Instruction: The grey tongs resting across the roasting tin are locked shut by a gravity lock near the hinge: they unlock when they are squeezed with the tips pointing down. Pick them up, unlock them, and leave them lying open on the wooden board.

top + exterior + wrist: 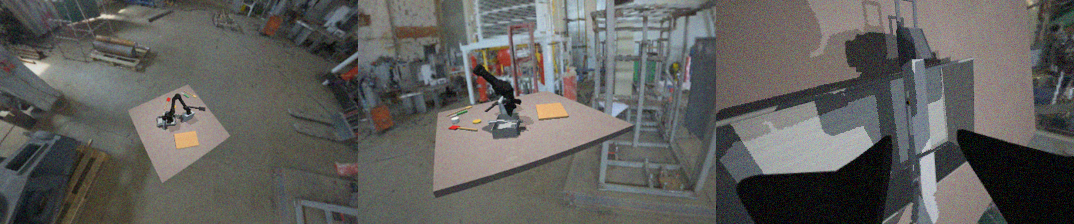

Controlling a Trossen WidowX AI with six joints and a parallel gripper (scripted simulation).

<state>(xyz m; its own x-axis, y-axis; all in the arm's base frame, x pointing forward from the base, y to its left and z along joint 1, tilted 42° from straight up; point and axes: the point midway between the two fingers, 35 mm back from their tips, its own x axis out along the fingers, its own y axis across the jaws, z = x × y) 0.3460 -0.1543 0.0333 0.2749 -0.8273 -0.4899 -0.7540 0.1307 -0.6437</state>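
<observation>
The roasting tin is 40 mm behind my gripper tip, 20 mm to the right of it and 70 mm below it. Round my gripper tip: wooden board 90 mm behind, 430 mm to the left, 90 mm below; then red-headed tool 270 mm behind, 320 mm to the right, 90 mm below.
</observation>
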